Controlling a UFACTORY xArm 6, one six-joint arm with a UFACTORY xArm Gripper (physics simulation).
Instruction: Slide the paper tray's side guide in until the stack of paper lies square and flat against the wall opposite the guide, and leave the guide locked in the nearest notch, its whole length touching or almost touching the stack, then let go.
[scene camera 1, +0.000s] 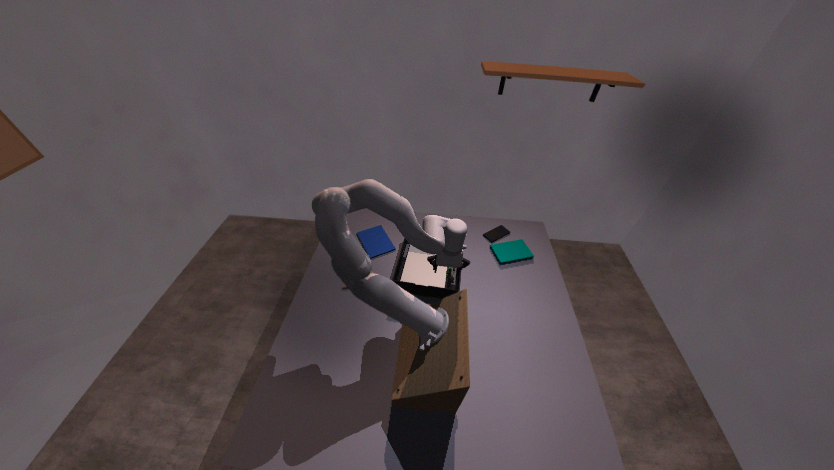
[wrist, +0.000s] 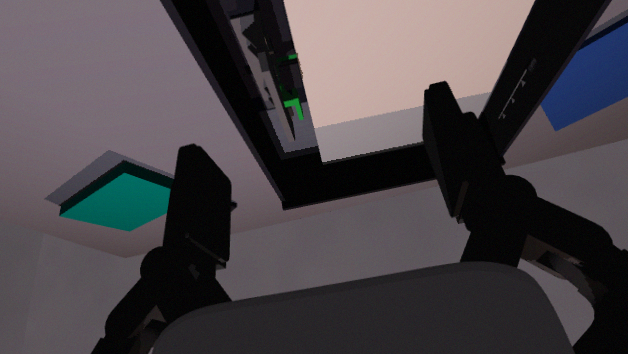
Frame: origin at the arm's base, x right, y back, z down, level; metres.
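Seen in the pictures: gripper, fingertip midpoint: (scene camera 1: 446, 271) (wrist: 314, 137); arm's base at its link origin: (scene camera 1: 434, 325).
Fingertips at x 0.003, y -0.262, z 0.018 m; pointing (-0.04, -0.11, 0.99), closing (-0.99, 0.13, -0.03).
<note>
Pixels of each thing's top centre, then the offset from my fingertips to it. "pt": a spot on its surface instead.
- black paper tray at its top centre: (wrist: 407, 121) (scene camera 1: 430, 256) dx -0.089, dy -0.148, dz +0.098 m
- paper at its top centre: (wrist: 409, 74) (scene camera 1: 426, 263) dx -0.106, dy -0.144, dz +0.150 m
- side guide at a spot on its surface: (wrist: 294, 103) pt dx +0.011, dy -0.122, dz +0.122 m
- blue book at its top centre: (wrist: 594, 83) (scene camera 1: 375, 240) dx -0.416, dy -0.265, dz +0.186 m
- teal book at its top centre: (wrist: 127, 207) (scene camera 1: 511, 250) dx +0.325, dy -0.360, dz +0.176 m
- small black object at its top centre: (scene camera 1: 496, 233) dx +0.243, dy -0.488, dz +0.186 m
The black paper tray (scene camera 1: 428, 290) (wrist: 370, 172) stands behind the wooden block, with a pale stack of paper (scene camera 1: 417, 270) (wrist: 395, 60) in it. The side guide (scene camera 1: 451, 277) (wrist: 294, 103), dark with green parts, stands upright along the stack's right in the scene view and left in the wrist view. Its upper end is cut off in the wrist view; whether its whole length touches the stack, or sits in a notch, I cannot tell. My gripper (scene camera 1: 450, 267) (wrist: 314, 137) is open and empty above the tray, its fingers wide apart. The arm partly hides the tray's back.
A blue book (scene camera 1: 375, 241) (wrist: 590, 75) lies left of the tray in the scene view. A teal book (scene camera 1: 511, 251) (wrist: 125, 200) and a small black object (scene camera 1: 496, 233) lie to its right. The wooden block (scene camera 1: 440, 356) stands under the arm's base. A shelf (scene camera 1: 560, 73) hangs on the wall.
</note>
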